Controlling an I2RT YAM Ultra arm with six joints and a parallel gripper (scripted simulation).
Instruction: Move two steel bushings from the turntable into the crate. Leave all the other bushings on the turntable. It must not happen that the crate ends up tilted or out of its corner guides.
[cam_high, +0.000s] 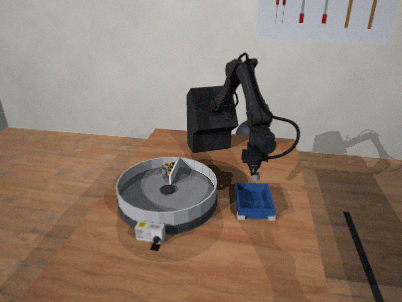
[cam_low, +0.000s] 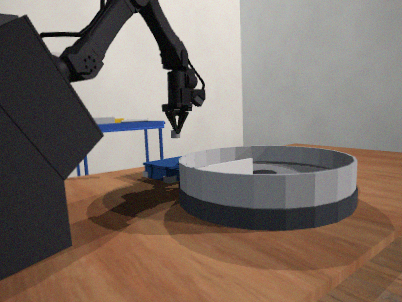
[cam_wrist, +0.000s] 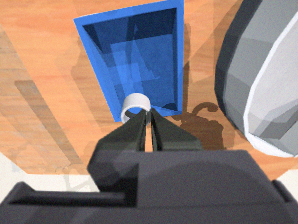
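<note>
The blue crate lies 1 cm to the left of my hand and 13 cm below it. From my hand the other things lie so: grey turntable: 16 cm ahead, 32 cm to the right, 10 cm below.
</note>
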